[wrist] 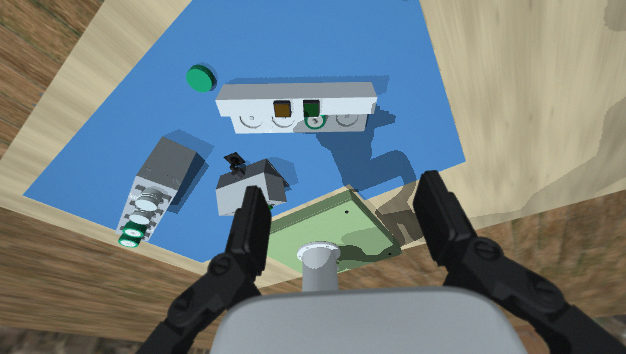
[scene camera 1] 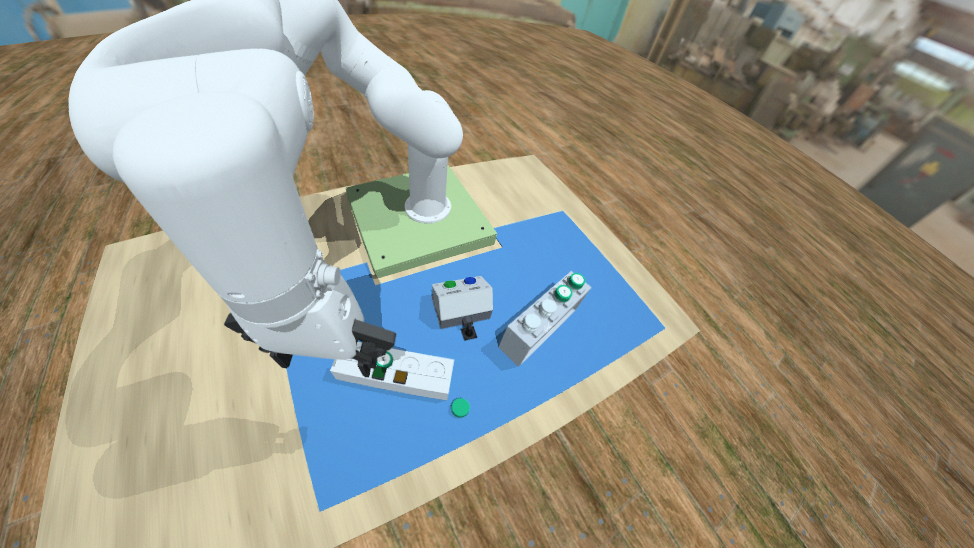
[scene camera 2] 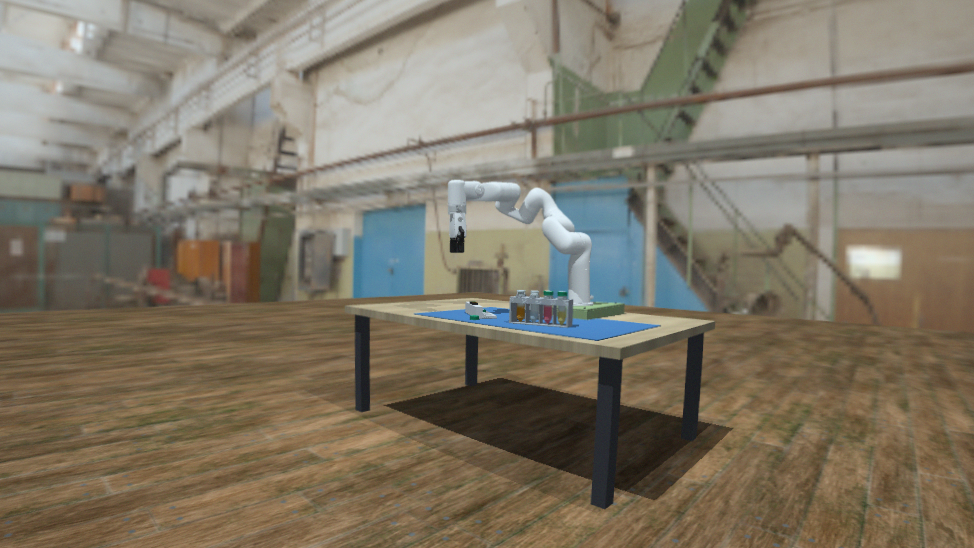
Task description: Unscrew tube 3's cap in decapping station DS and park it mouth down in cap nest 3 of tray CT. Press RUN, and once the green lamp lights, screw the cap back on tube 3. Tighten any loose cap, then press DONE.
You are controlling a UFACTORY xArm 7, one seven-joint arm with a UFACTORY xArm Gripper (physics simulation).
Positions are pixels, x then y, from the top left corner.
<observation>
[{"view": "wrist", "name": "my gripper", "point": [339, 193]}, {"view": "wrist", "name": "grey lamp box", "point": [230, 190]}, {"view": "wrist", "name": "blue mat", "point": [412, 130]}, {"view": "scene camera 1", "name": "my gripper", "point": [328, 361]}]
</observation>
